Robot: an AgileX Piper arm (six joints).
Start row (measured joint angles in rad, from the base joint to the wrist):
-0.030 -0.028 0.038 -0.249 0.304 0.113
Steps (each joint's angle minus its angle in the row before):
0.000 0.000 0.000 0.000 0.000 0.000
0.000 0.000 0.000 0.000 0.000 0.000
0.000 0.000 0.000 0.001 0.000 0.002
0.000 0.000 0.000 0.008 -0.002 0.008
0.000 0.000 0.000 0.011 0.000 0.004
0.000 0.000 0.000 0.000 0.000 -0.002
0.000 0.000 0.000 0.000 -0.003 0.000
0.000 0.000 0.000 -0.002 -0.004 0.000
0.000 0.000 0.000 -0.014 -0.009 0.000
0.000 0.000 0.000 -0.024 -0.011 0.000
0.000 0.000 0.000 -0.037 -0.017 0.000
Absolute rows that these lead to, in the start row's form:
-0.030 -0.028 0.038 -0.249 0.304 0.113
-0.030 -0.028 0.038 -0.249 0.304 0.113
-0.030 -0.028 0.038 -0.248 0.304 0.115
-0.030 -0.028 0.038 -0.240 0.302 0.123
-0.030 -0.028 0.038 -0.229 0.302 0.127
-0.030 -0.028 0.038 -0.229 0.302 0.125
-0.030 -0.028 0.038 -0.229 0.299 0.125
-0.030 -0.028 0.038 -0.231 0.295 0.125
-0.030 -0.028 0.038 -0.245 0.286 0.125
-0.030 -0.028 0.038 -0.269 0.275 0.125
-0.030 -0.028 0.038 -0.306 0.258 0.125

